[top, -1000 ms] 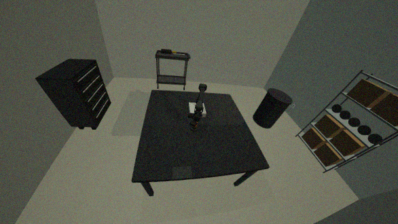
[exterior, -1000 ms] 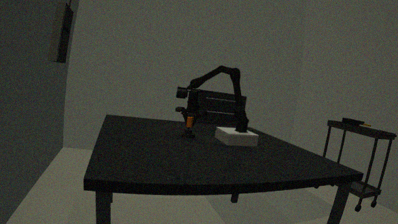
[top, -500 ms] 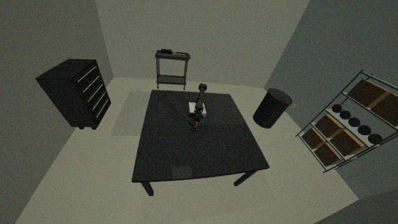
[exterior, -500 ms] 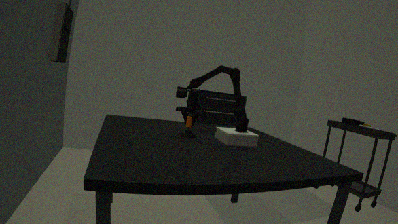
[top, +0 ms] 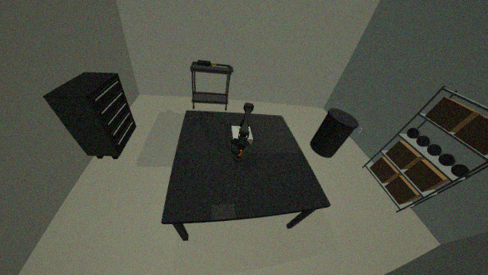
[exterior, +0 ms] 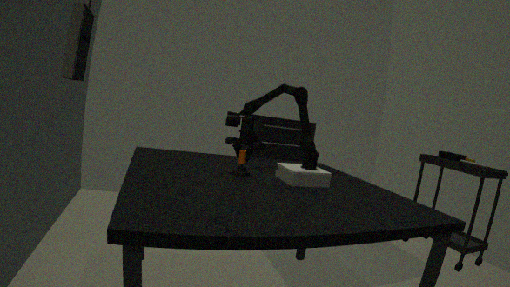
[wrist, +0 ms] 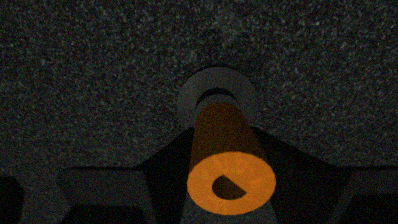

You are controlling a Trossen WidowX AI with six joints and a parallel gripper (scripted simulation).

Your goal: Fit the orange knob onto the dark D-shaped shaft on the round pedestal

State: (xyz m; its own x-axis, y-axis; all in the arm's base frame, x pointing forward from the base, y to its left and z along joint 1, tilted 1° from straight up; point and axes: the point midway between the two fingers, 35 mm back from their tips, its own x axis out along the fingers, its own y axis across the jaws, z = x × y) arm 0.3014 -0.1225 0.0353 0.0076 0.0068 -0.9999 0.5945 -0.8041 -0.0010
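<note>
Now: the orange knob 2 cm above my gripper tip. Also, from my gripper tip: round pedestal 4 cm below.
</note>
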